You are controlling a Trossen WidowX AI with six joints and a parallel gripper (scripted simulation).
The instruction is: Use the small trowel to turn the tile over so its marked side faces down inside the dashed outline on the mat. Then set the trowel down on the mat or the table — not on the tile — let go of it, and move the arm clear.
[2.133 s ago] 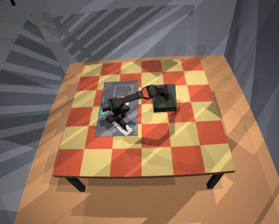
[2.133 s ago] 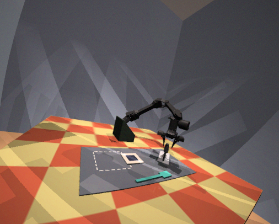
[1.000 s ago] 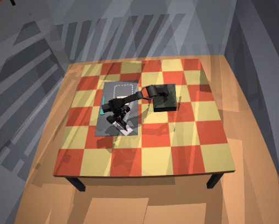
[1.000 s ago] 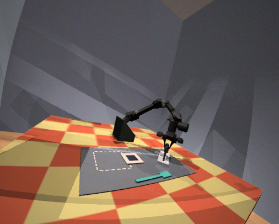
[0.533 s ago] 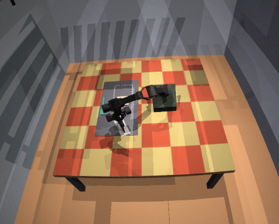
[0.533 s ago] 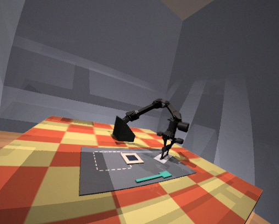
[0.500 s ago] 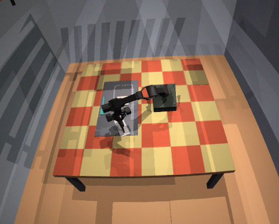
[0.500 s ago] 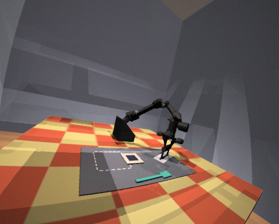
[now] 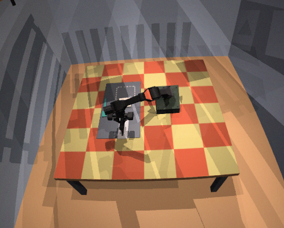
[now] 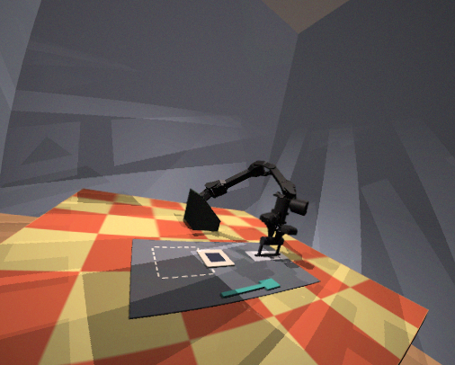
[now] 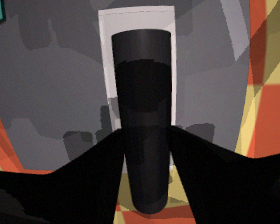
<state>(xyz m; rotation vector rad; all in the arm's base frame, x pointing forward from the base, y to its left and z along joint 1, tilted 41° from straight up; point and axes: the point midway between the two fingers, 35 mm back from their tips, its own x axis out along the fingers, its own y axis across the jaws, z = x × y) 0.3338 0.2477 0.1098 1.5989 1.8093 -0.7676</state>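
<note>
My gripper tip is 220 mm to the left of the grey mat, 80 mm above it and 60 mm short of it. Round my gripper tip: teal trowel: 190 mm to the right, 190 mm ahead, 60 mm below; then tile: 270 mm to the right, 60 mm below, 30 mm ahead.
</note>
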